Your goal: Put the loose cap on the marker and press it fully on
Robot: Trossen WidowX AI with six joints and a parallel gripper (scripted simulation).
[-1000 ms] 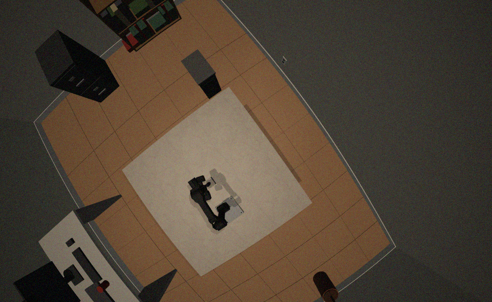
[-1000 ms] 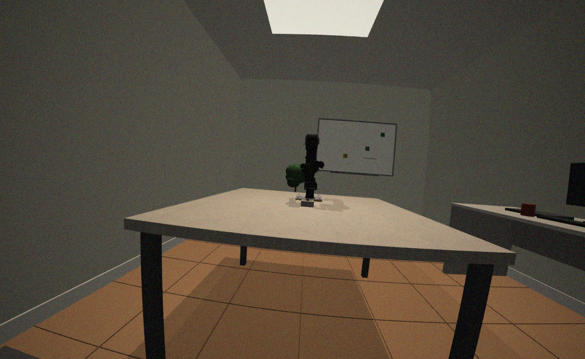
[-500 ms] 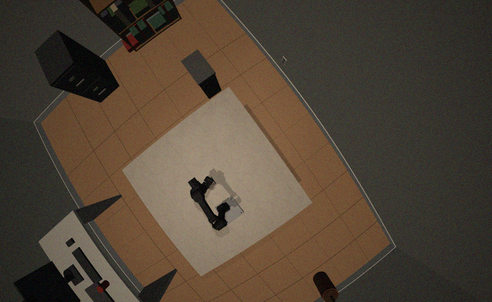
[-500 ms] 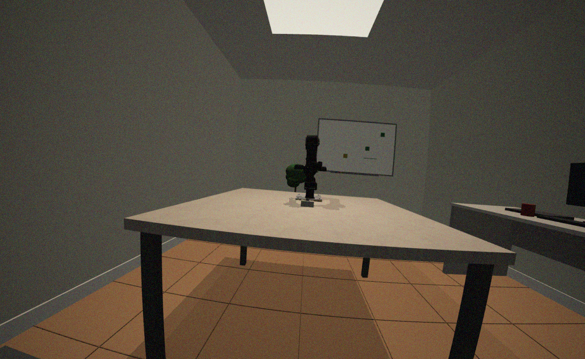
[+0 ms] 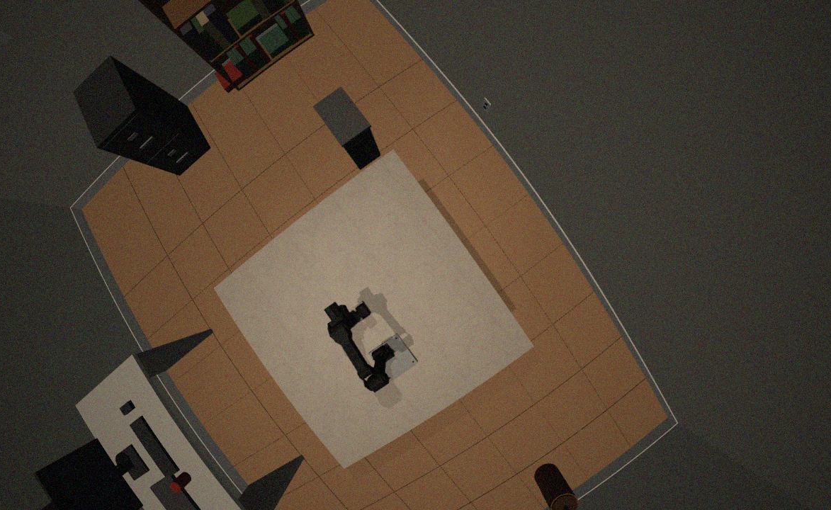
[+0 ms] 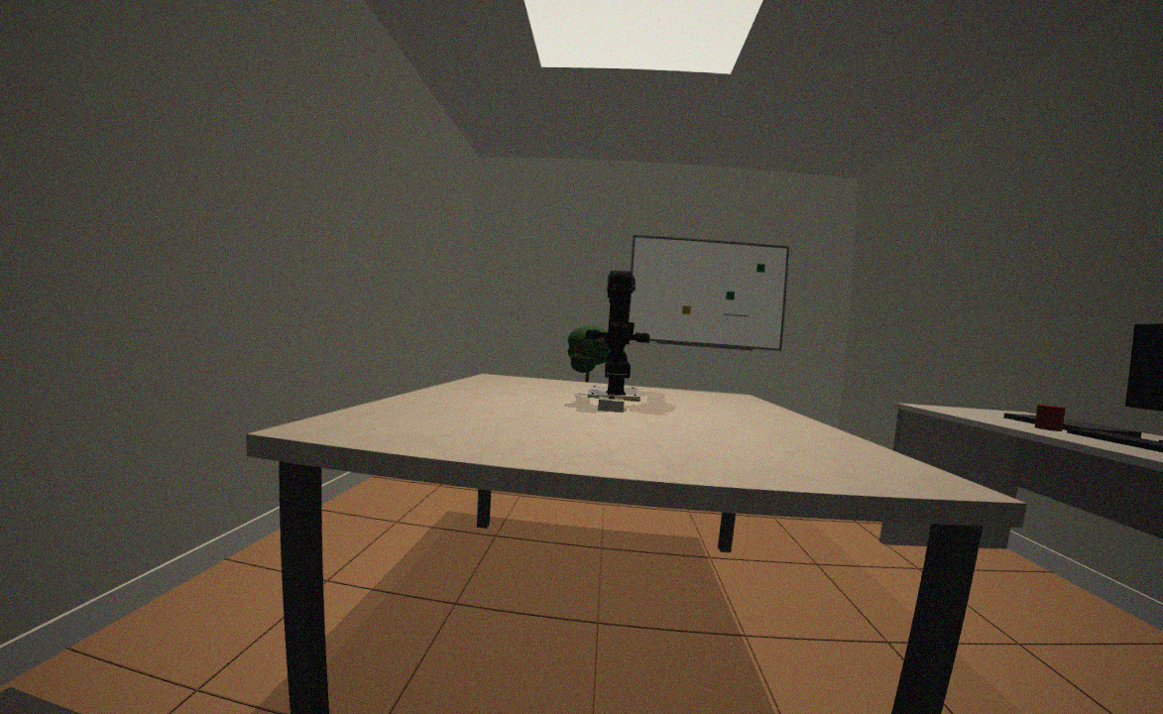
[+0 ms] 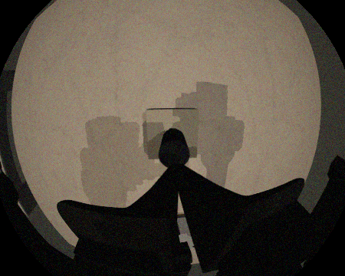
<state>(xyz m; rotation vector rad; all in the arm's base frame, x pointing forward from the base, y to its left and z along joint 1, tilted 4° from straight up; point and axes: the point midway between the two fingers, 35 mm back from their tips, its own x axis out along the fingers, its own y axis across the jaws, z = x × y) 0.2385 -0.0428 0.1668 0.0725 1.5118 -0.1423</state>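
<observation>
The cap lies 50 mm below my gripper tip. Also, from my gripper tip: holder block: 120 mm below.
</observation>
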